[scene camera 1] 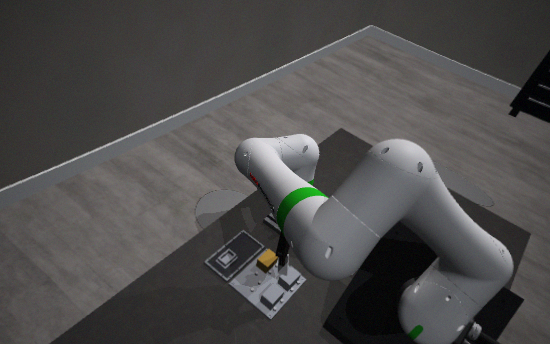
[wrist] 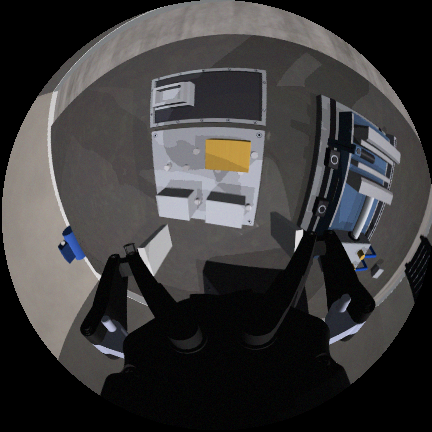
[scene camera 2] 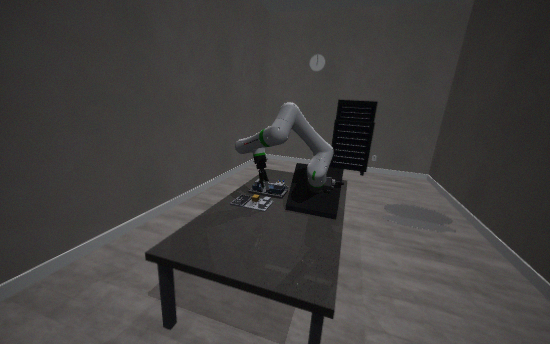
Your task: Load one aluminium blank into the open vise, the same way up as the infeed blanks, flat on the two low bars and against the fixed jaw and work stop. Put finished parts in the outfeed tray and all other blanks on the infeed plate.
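Frame: origin at the arm's base, x ahead, y left, z up, level; metres.
Where they show: gripper, between the fingertips: (scene camera 1: pixel 291 261) (wrist: pixel 219 229) (scene camera 2: pixel 265 191); arm's base, origin of its link: (scene camera 2: pixel 317 184).
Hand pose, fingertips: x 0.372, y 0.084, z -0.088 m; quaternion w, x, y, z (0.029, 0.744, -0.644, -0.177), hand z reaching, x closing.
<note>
Things, the pixels of their top centre, and the offset from my fingertips. Level surfaces: height alone.
- infeed plate, centre of its top: (wrist: pixel 201 176) (scene camera 1: pixel 268 281) (scene camera 2: pixel 258 203) 0.092 m down, 0.036 m ahead, 0.046 m left
- yellow block, centre of its top: (wrist: pixel 226 155) (scene camera 1: pixel 268 257) (scene camera 2: pixel 255 196) 0.056 m down, 0.080 m ahead, 0.000 m left
- grey finished part, centre of its top: (wrist: pixel 166 93) (scene camera 1: pixel 227 256) 0.059 m down, 0.181 m ahead, 0.087 m left
- vise, centre of its top: (wrist: pixel 375 212) (scene camera 2: pixel 269 181) 0.001 m down, 0.050 m ahead, 0.231 m right
- table, height of its surface: 0.100 m down
My gripper (wrist: pixel 219 229) is open and empty, above the table near the infeed plate (scene camera 1: pixel 246 291) (wrist: pixel 176 175). Two aluminium blanks stand side by side on that plate: one grey blank (scene camera 1: pixel 272 295) (wrist: pixel 175 206) and another grey blank (scene camera 1: pixel 289 278) (wrist: pixel 225 212). A yellow block (scene camera 1: pixel 267 260) (scene camera 2: pixel 255 198) (wrist: pixel 228 155) stands on the same plate, on the side towards the outfeed tray (scene camera 1: pixel 213 268) (wrist: pixel 265 97). A grey finished part (scene camera 1: pixel 226 258) (wrist: pixel 173 95) lies in the tray's corner. The vise (wrist: pixel 367 187), blue with grey jaws, is open at the right in the wrist view.
Small round pins stand on the infeed plate around the blanks. The black robot base plate (scene camera 2: pixel 312 209) lies beside the vise and the plate on the table (scene camera 2: pixel 240 250). A grey fitting with blue and yellow parts shows beside the vise in the wrist view. A black rack stands behind the table.
</note>
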